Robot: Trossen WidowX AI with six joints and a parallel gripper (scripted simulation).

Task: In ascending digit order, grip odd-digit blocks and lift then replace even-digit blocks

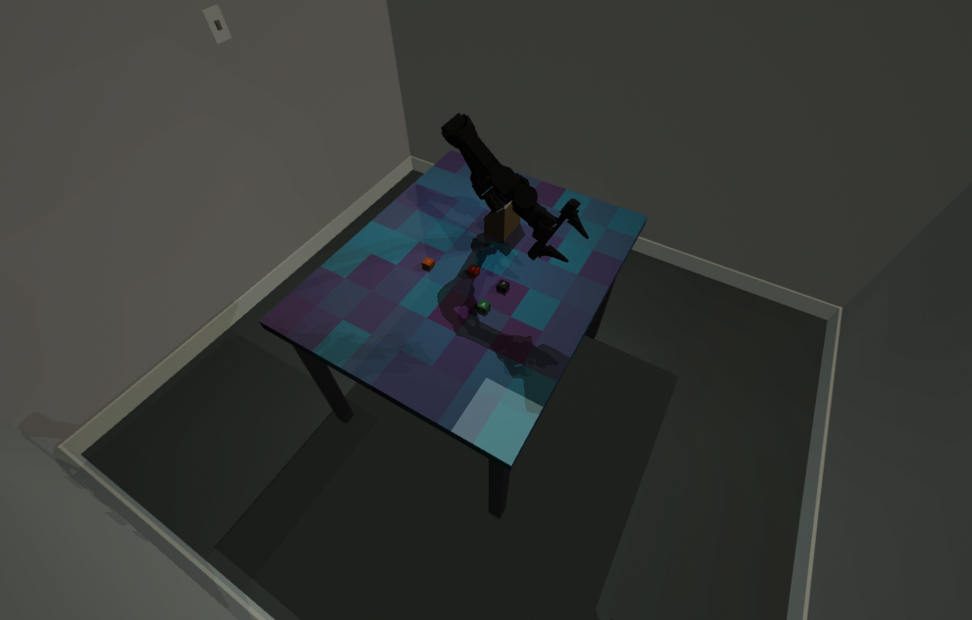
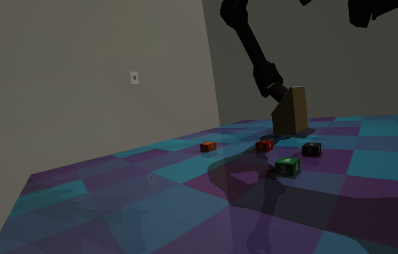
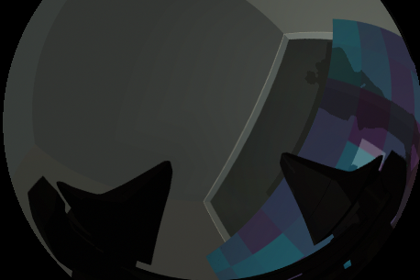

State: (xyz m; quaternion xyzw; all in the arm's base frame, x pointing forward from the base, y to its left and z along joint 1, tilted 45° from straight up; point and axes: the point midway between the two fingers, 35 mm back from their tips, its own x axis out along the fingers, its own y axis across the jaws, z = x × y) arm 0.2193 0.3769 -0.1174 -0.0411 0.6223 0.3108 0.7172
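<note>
Right now my gripper tip is 34 cm to the left of the red block, 27 cm above it and 1 cm short of it. The rest, counted from my gripper tip: green block: 27 cm below, 23 cm to the right, 12 cm ahead; orange block: 49 cm to the right, 27 cm below, 7 cm ahead; black block: 27 cm below, 22 cm to the right, 1 cm ahead.
</note>
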